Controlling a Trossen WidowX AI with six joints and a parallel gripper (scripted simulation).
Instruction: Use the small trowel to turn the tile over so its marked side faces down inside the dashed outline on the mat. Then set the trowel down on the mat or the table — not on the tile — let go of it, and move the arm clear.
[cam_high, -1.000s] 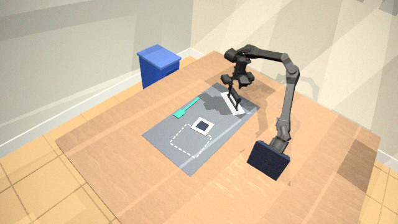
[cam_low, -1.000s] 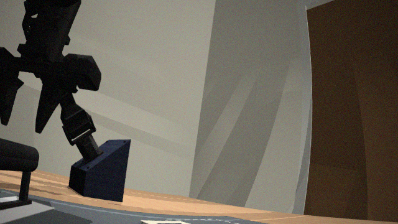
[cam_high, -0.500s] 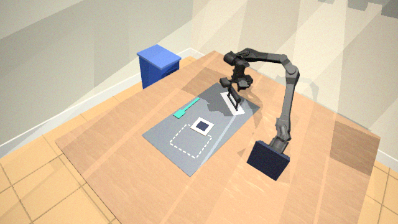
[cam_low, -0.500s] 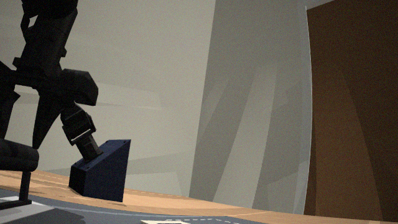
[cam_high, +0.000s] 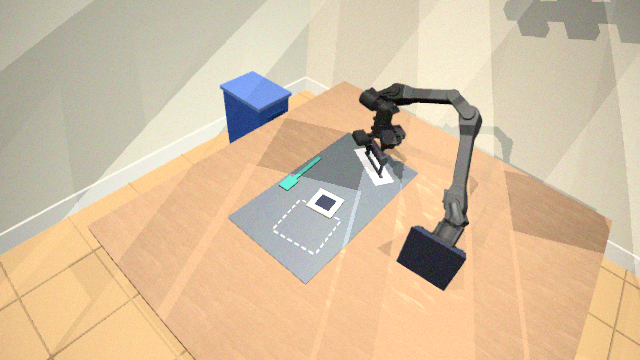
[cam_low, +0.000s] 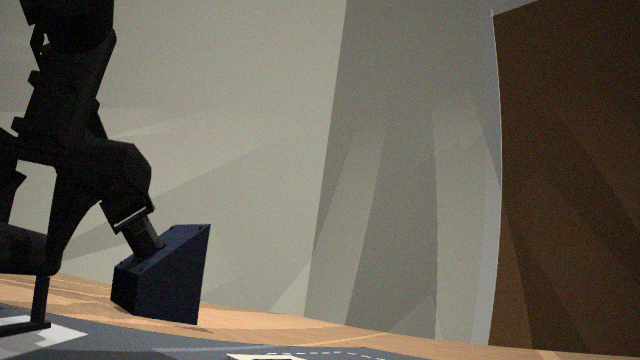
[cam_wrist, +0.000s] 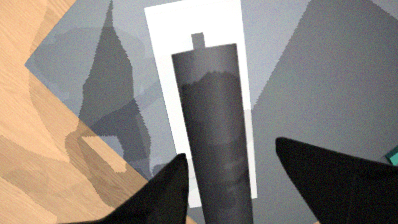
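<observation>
Now: gripper tip 30 mm above the small trowel and 20 mm past it. Round my gripper tip: white tile 270 mm to the left, 60 mm below, 20 mm behind; then grey mat 220 mm to the left, 90 mm below; then teal flat tool 250 mm to the left, 140 mm ahead, 60 mm below.
</observation>
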